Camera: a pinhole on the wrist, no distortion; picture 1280 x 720 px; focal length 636.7 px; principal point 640.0 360.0 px. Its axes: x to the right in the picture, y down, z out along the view. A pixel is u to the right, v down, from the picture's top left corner.
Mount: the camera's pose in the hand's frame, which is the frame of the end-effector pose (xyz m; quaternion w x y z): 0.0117 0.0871 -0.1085 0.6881 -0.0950 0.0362 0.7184
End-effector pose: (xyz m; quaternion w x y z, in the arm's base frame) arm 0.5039 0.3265 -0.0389 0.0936 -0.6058 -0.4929 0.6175
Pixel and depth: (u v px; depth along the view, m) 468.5 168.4 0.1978
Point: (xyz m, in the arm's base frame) 0.4418 0.2800 -0.1508
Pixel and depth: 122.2 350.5 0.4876
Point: 0.0311 0.2057 0.0235
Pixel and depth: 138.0 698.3 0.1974
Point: 0.4243 0.2171 0.0316
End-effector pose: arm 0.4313 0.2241 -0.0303 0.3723 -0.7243 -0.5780 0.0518
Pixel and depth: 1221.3 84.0 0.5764
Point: 0.8796 0.5340 -0.6654
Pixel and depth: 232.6 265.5 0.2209
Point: 0.3643 0.3166 -0.1119
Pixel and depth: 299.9 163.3 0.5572
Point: 0.1473 0.5991 -0.2852
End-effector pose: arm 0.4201 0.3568 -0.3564 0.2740 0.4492 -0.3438 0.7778
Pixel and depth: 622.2 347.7 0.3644
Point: 0.4478 0.0711 -0.3188
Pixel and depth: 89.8 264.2 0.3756
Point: 0.6824 0.2073 -0.1520
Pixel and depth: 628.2 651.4 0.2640
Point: 0.4594 0.1546 -0.4579
